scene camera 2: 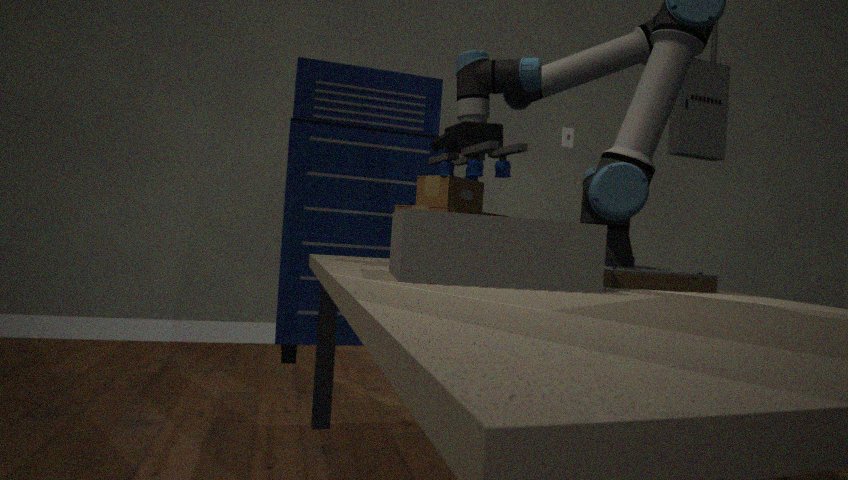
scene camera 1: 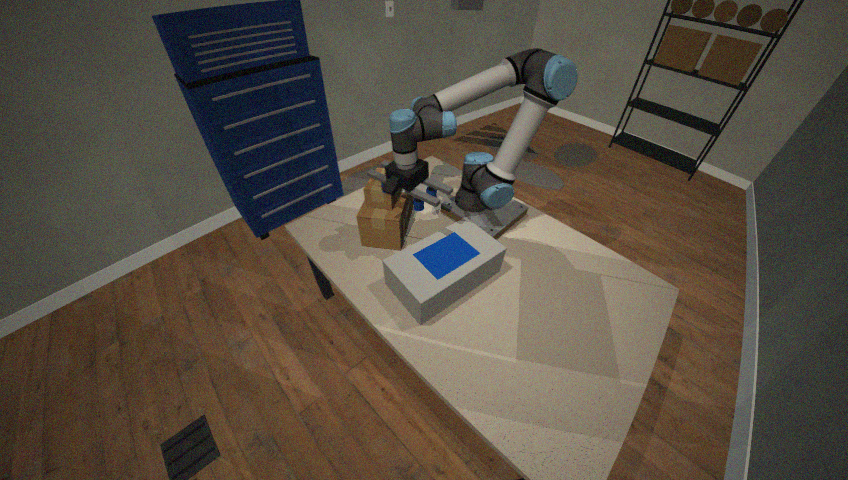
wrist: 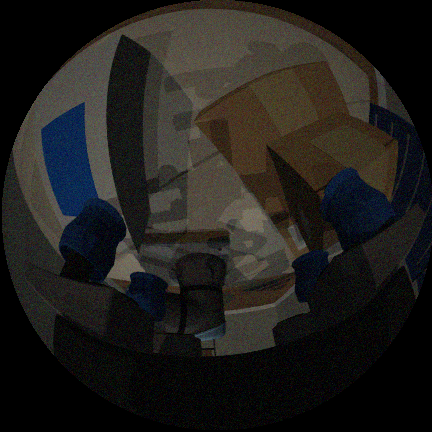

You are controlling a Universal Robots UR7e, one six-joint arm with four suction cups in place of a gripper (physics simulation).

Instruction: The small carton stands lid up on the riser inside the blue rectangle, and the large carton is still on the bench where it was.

Observation:
My suction head [wrist: 356, 210] is stuck to a small carton [scene camera 2: 432, 190], which still rests on a large carton [scene camera 1: 380, 228]. The table carries a grey riser [scene camera 1: 427, 277].
The small carton is seen too in scene camera 1 [scene camera 1: 374, 197] and in the wrist view [wrist: 307, 158]. The large carton shows as well in the wrist view [wrist: 240, 123].

